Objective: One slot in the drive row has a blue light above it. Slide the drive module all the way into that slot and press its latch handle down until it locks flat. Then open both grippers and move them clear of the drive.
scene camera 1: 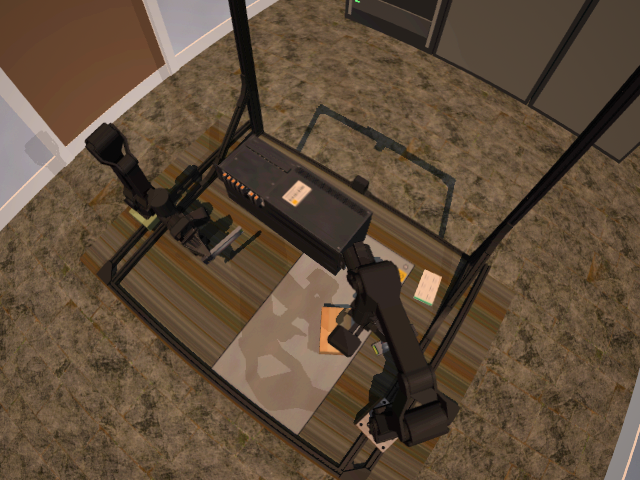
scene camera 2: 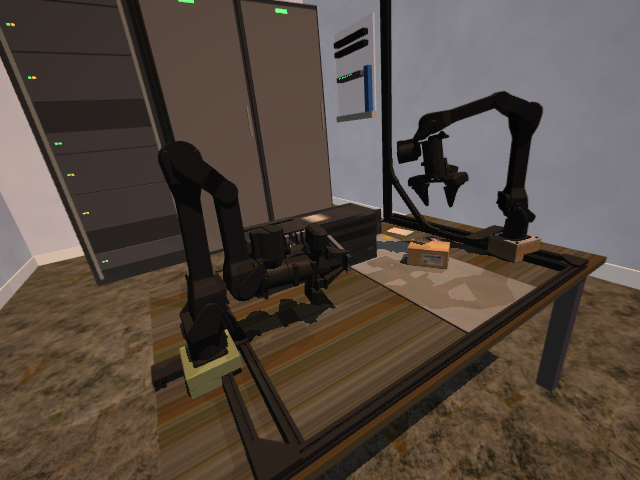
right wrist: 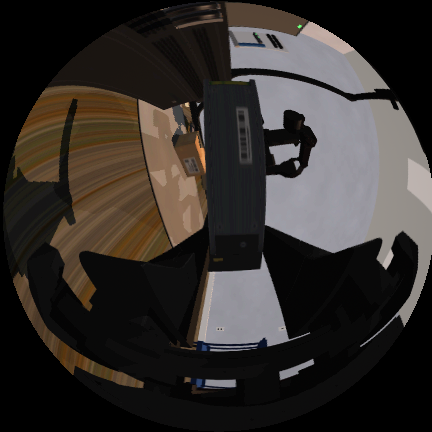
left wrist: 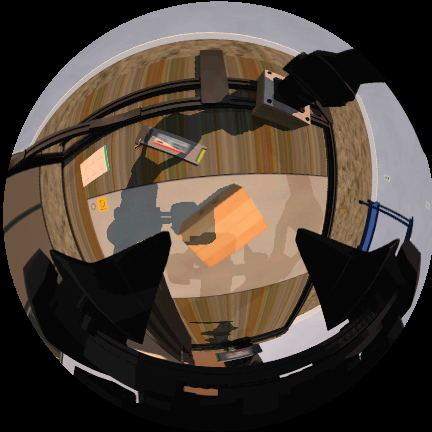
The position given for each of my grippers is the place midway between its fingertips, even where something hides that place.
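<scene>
My left gripper (scene camera 2: 438, 206), (scene camera 1: 358, 328), (left wrist: 235, 236): open, holding nothing. My right gripper (scene camera 2: 347, 258), (scene camera 1: 211, 257), (right wrist: 235, 232): visible. Grey mat (left wrist: 120, 218), (right wrist: 176, 196): visible too.
</scene>
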